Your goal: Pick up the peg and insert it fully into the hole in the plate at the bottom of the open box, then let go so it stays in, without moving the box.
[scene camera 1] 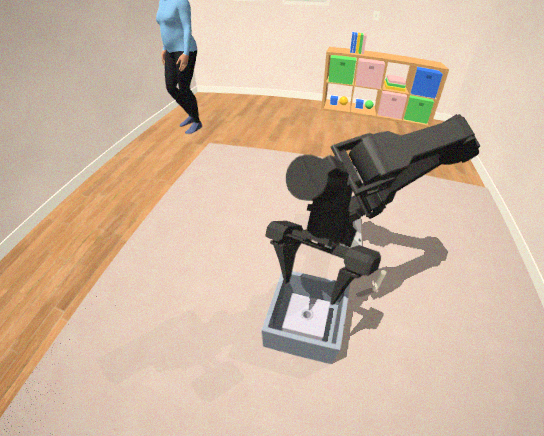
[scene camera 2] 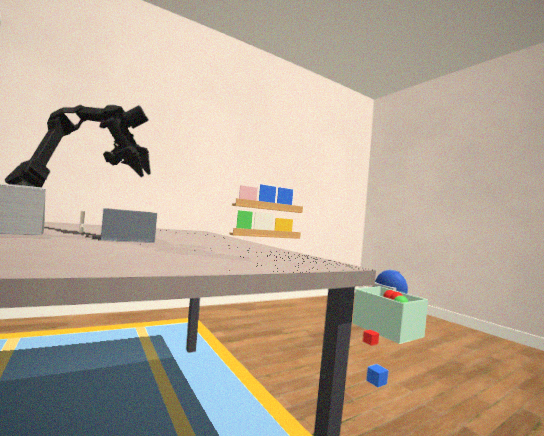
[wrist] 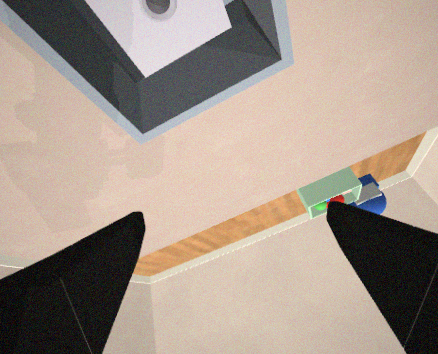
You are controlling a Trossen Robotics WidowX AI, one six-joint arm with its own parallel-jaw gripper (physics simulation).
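Places are measured from the arm's base along level axes (x right, y up, z back), in millimetres.
Where they show: gripper, between the fingertips: (scene camera 1: 308, 293) (scene camera 2: 146, 175) (wrist: 236, 215); arm's base, origin of its link: (scene camera 2: 19, 200).
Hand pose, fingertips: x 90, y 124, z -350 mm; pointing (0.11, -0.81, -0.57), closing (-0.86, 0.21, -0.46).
Note:
Things, the pixels of their top centre, and the offset from my fingertips.
- pale peg, centre of its top: (scene camera 1: 383, 272) (scene camera 2: 82, 211) dx -189, dy -143, dz +167 mm
- open grey-blue box, centre of its top: (wrist: 163, 20) (scene camera 1: 308, 306) (scene camera 2: 129, 210) dx -10, dy -125, dz +43 mm
- white plate, centre of its top: (scene camera 1: 307, 313) dx -10, dy -162, dz +43 mm
The pale peg (scene camera 1: 379, 281) (scene camera 2: 82, 221) stands upright on the table, to the right of the box in scene camera 1; it does not show in the wrist view. The open grey-blue box (scene camera 1: 300, 345) (scene camera 2: 129, 225) (wrist: 215, 100) holds a white plate (scene camera 1: 295, 321) (wrist: 190, 35) with a round hole (scene camera 1: 307, 314) (wrist: 158, 4), and no peg shows in the hole. My gripper (scene camera 1: 310, 291) (scene camera 2: 145, 174) (wrist: 236, 215) is open and empty. It hangs high above the table, tilted, well above the level of the box and away from the peg.
A light grey block (scene camera 2: 22, 210) bears the arm's base on the table (scene camera 2: 200, 285). The box's walls stand up around the plate. A person (scene camera 1: 177, 60) and a cube shelf (scene camera 1: 387, 58) stand beyond the table. A green bin (scene camera 2: 390, 315) (wrist: 330, 185) is on the floor.

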